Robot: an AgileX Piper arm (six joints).
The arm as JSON. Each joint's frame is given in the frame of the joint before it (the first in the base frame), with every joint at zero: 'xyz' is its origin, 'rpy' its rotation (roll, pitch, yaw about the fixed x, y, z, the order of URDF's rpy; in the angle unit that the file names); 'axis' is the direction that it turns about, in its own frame. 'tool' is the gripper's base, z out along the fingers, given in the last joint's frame.
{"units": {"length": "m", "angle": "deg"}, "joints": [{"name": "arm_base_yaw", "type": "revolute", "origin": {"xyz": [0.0, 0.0, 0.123], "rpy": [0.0, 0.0, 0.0]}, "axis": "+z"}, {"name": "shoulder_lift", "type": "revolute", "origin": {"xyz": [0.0, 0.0, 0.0], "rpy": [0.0, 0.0, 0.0]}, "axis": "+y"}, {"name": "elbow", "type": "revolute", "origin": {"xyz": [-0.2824, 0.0, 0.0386], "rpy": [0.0, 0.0, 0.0]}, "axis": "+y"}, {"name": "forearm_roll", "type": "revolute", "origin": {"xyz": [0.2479, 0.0, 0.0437], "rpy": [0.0, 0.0, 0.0]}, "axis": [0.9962, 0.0, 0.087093]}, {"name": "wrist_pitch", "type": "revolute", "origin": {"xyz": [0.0, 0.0, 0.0], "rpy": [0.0, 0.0, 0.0]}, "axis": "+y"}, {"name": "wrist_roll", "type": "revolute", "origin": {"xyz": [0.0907, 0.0, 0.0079], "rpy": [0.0, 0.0, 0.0]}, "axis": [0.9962, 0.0, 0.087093]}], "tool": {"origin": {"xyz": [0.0, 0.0, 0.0], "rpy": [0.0, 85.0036, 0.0]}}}
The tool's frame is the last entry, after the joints.
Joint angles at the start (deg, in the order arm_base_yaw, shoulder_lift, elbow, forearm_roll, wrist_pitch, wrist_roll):
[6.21 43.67 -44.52 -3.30 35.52 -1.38]
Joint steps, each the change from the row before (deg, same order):
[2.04 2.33 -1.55 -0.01 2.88 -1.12]
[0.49 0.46 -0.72 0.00 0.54 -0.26]
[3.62 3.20 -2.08 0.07 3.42 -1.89]
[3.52 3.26 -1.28 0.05 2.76 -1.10]
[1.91 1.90 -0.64 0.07 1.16 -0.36]
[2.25 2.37 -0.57 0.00 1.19 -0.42]
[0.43 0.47 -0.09 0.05 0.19 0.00]
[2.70 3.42 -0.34 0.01 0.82 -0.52]
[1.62 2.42 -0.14 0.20 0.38 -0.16]
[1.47 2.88 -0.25 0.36 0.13 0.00]
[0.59 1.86 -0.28 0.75 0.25 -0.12]
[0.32 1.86 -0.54 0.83 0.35 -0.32]
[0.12 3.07 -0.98 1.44 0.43 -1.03]
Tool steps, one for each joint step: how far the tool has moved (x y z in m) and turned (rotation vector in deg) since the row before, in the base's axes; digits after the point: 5 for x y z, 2 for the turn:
[0.00619 0.00602 -0.00128 -1.41 3.55 2.46]
[0.00122 0.00149 0.00210 -0.25 0.25 0.60]
[0.00798 0.01171 -0.00175 -2.26 4.26 4.54]
[0.00761 0.01267 -0.00600 -1.92 4.45 4.08]
[0.00438 0.00761 -0.00377 -0.88 2.27 2.10]
[0.00517 0.00946 -0.00592 -1.25 2.75 2.49]
[0.00097 0.00194 -0.00129 -0.15 0.55 0.42]
[0.00729 0.01294 -0.01083 -1.75 3.52 3.06]
[0.00476 0.00879 -0.00840 -0.99 2.48 1.71]
[0.00600 0.00949 -0.00970 -0.87 2.64 1.41]
[0.00381 0.00548 -0.00606 -0.22 1.94 0.55]
[0.00436 0.00478 -0.00499 -0.18 1.79 0.43]
[0.00799 0.00664 -0.00811 -0.32 2.67 0.71]

